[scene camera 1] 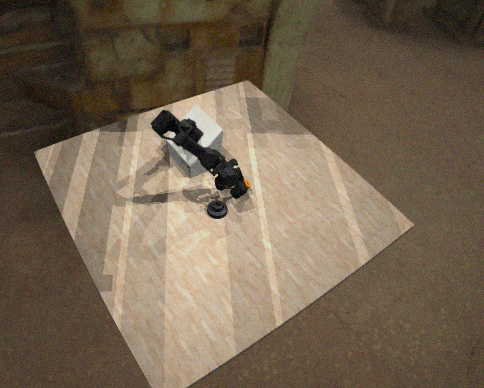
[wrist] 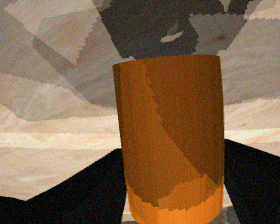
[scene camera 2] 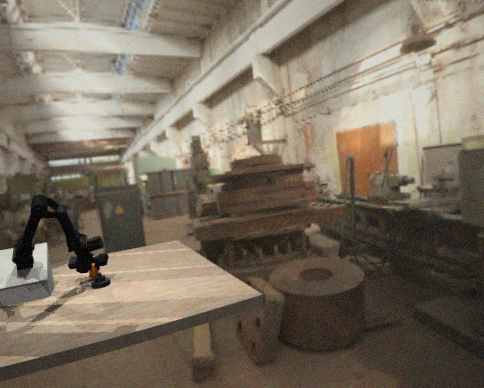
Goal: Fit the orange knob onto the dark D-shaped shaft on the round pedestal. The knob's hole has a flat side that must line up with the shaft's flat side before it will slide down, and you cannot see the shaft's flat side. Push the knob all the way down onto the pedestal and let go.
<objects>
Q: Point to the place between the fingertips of my gripper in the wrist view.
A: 172,154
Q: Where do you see an orange knob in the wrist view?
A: At 171,116
</objects>
